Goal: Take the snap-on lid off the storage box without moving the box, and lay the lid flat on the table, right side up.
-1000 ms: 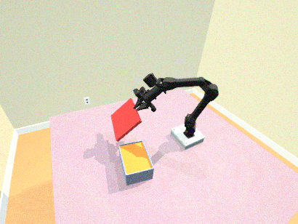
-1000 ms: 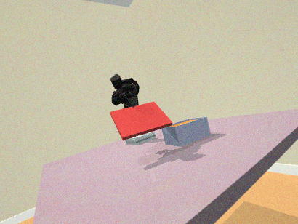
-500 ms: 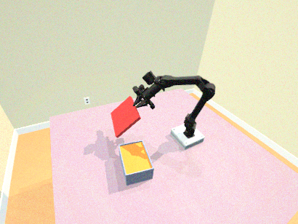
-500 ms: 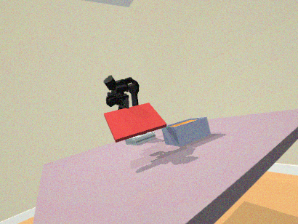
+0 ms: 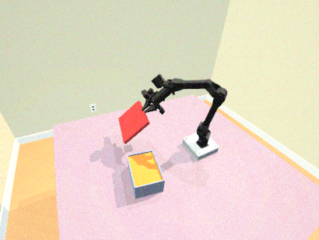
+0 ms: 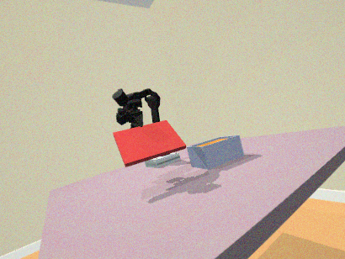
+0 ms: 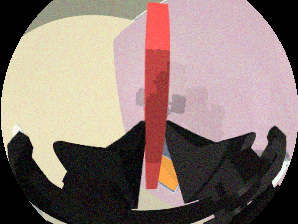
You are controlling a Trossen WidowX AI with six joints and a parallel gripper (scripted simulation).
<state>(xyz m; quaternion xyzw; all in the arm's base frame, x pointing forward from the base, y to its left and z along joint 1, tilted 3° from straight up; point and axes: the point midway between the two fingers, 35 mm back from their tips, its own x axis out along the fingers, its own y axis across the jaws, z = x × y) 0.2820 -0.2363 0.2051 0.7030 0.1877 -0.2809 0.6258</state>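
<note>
My gripper tip is 60 mm short of the red lid, 10 mm to the left of it and 50 mm above it. From my gripper tip the other things lie so: grey-blue storage box 110 mm ahead, 280 mm to the left, 180 mm below.
</note>
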